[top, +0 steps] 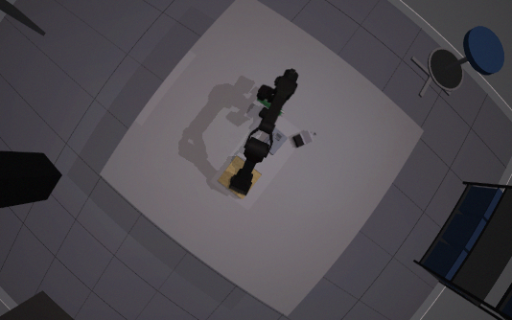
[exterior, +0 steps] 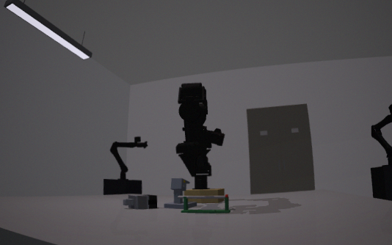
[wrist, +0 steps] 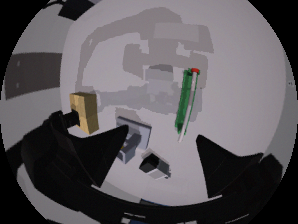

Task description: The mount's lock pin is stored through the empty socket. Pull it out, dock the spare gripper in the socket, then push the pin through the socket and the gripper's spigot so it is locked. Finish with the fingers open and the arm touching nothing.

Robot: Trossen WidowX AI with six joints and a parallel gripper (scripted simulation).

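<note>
Now: gripper tip 200 mm to the left of the spare gripper, 90 mm above it and 20 mm short of it. From my gripper tip the other things lie so: green rack: 90 mm below, 30 mm to the left, 30 mm ahead; grey mount: 100 mm to the right, 90 mm behind, 60 mm below.
</note>
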